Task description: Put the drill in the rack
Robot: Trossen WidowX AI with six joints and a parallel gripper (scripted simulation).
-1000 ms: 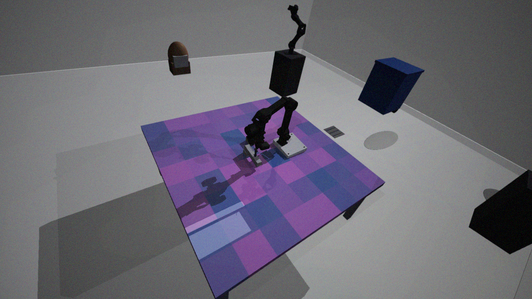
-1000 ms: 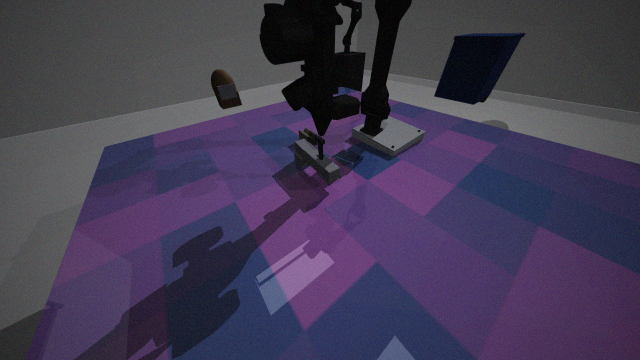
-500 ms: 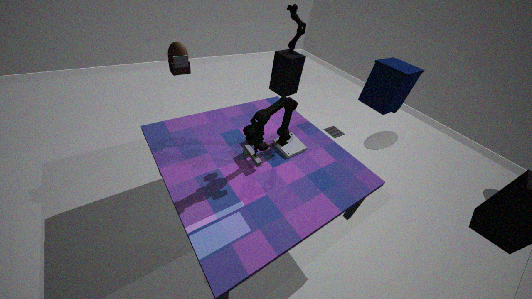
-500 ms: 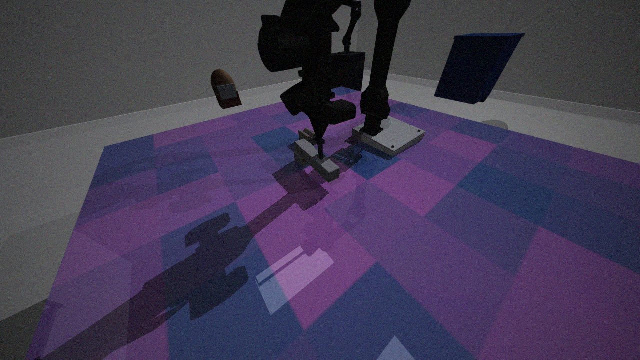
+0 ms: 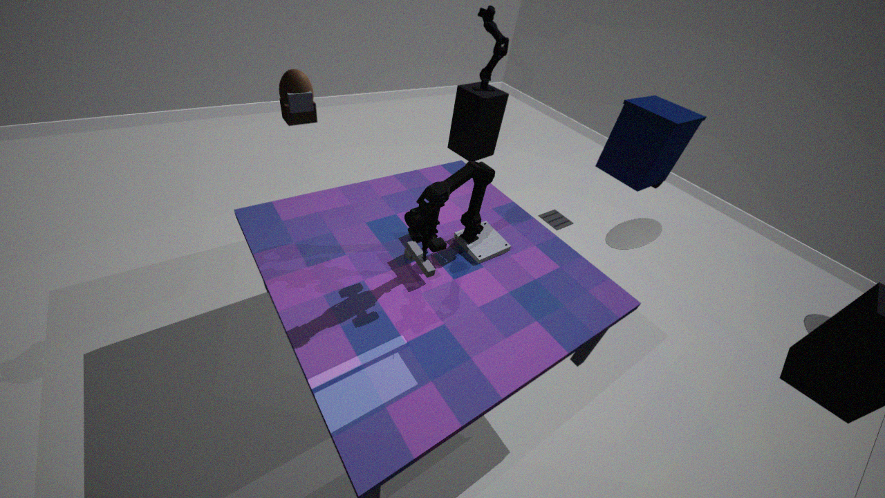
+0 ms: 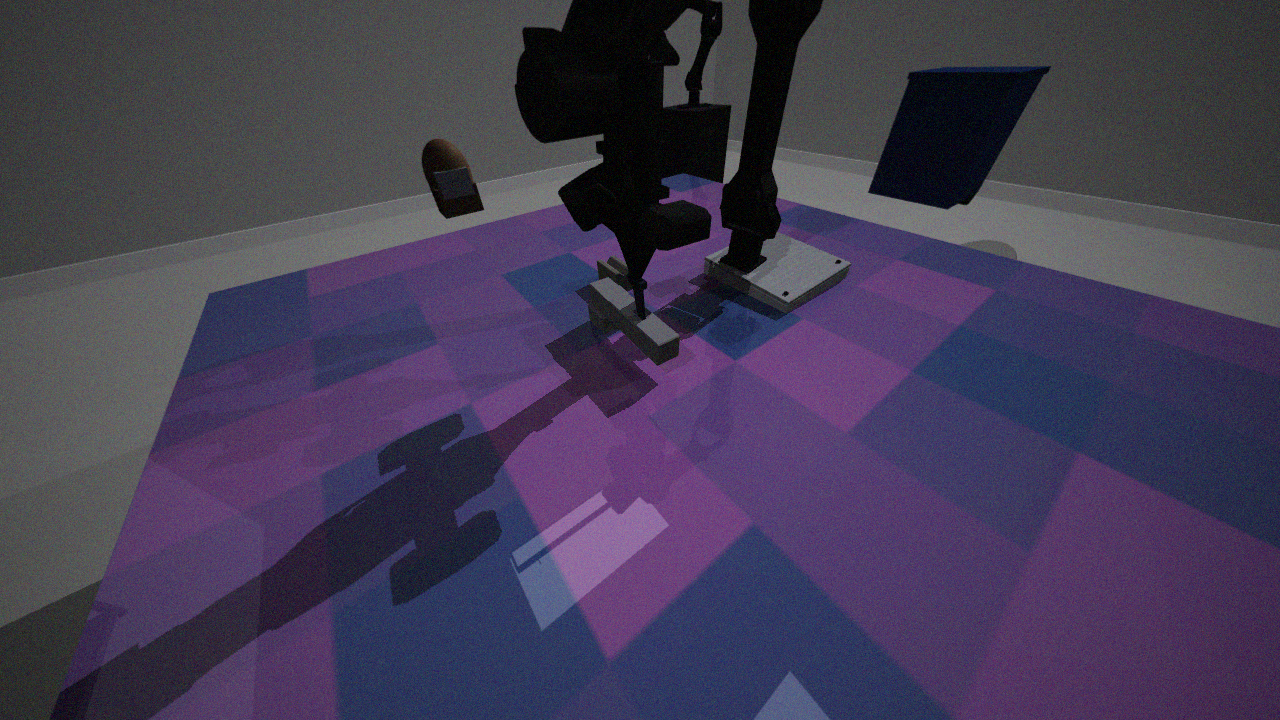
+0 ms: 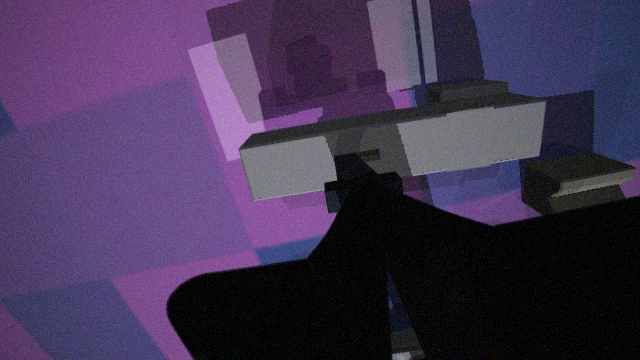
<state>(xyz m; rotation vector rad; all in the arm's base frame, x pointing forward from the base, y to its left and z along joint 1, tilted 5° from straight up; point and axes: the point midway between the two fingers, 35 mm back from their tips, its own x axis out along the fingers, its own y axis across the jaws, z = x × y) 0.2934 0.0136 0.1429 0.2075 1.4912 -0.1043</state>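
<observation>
The dark key lies 3 cm below my gripper tip. From my gripper tip the other things lie so: drill (2 cm behind, 5 cm to the right, 8 cm below); grey block (1 cm behind, 3 cm to the right, 9 cm below); grey rack (12 cm behind, 18 cm to the right, 10 cm below).
</observation>
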